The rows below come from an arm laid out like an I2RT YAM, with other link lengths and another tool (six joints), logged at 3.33 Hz.
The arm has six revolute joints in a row. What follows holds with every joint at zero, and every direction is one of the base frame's. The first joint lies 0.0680 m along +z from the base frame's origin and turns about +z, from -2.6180 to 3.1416 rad. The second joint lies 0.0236 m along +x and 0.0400 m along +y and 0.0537 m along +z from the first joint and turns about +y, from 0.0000 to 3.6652 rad. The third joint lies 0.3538 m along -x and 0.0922 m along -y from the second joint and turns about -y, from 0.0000 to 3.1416 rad. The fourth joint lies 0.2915 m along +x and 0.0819 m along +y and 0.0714 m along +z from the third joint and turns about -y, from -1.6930 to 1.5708 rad. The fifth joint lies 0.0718 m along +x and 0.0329 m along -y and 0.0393 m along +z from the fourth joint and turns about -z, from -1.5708 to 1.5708 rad. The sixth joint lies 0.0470 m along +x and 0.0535 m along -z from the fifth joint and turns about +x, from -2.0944 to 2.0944 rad. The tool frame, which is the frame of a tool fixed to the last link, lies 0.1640 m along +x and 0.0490 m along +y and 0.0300 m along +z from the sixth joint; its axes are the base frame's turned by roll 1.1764, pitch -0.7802 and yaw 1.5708 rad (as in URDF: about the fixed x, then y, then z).
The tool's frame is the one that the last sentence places.
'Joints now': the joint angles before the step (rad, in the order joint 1, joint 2, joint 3, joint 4, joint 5, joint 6). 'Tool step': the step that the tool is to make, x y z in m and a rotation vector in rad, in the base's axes. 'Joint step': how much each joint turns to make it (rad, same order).
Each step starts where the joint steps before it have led.
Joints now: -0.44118 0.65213 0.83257 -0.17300 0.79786 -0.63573
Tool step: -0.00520 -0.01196 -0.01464 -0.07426 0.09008 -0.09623
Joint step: 0.04732 0.00532 -0.08583 0.17013 0.13886 -0.17167
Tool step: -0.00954 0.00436 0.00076 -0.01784 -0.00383 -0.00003
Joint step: 0.00380 -0.04041 -0.01868 0.00953 0.00227 -0.02593
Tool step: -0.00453 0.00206 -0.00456 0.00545 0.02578 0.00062
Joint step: 0.00080 -0.01527 0.00266 -0.03737 -0.00033 -0.00803
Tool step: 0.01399 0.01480 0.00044 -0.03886 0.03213 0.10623
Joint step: 0.00150 -0.02747 -0.01716 0.01866 -0.10951 -0.05682
